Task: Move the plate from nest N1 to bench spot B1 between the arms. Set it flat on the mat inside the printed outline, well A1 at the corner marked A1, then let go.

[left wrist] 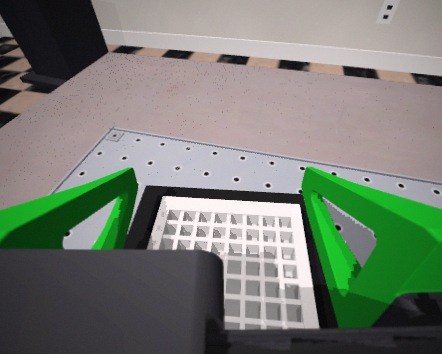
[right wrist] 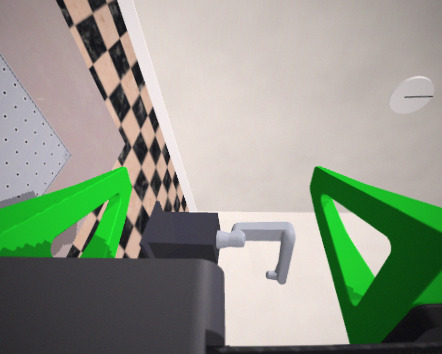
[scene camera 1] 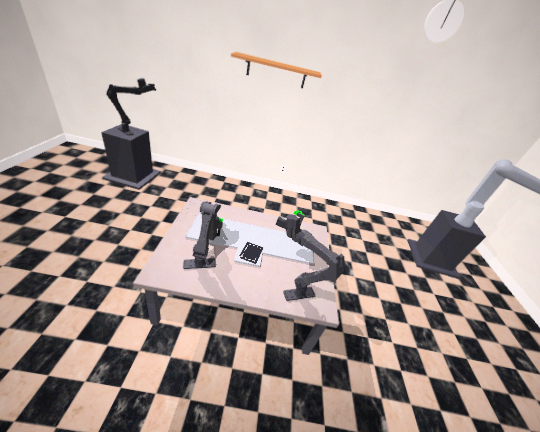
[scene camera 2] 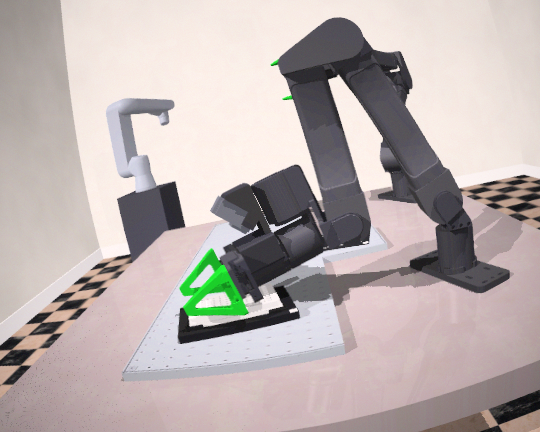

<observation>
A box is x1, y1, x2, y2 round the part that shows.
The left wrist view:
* left gripper: [0, 167, 441, 353]
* plate: [147, 196, 318, 329], touched by the left gripper
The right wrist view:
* right gripper: [0, 166, 441, 353]
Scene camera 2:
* left gripper: [179, 238, 290, 315]
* plate: [189, 283, 282, 326]
</observation>
